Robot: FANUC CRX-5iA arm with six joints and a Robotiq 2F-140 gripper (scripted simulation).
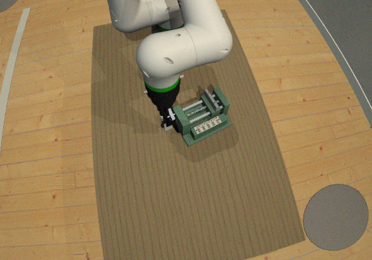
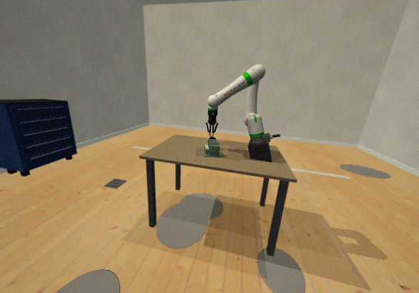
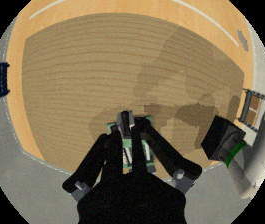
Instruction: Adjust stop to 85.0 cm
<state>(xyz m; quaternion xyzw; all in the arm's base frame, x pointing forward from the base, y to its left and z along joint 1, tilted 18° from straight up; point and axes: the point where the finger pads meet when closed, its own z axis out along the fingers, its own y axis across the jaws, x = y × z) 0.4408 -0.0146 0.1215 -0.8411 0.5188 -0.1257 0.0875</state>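
Now: the stop block 17 cm to the left of my hand, 8 cm behind it and 3 cm below it.
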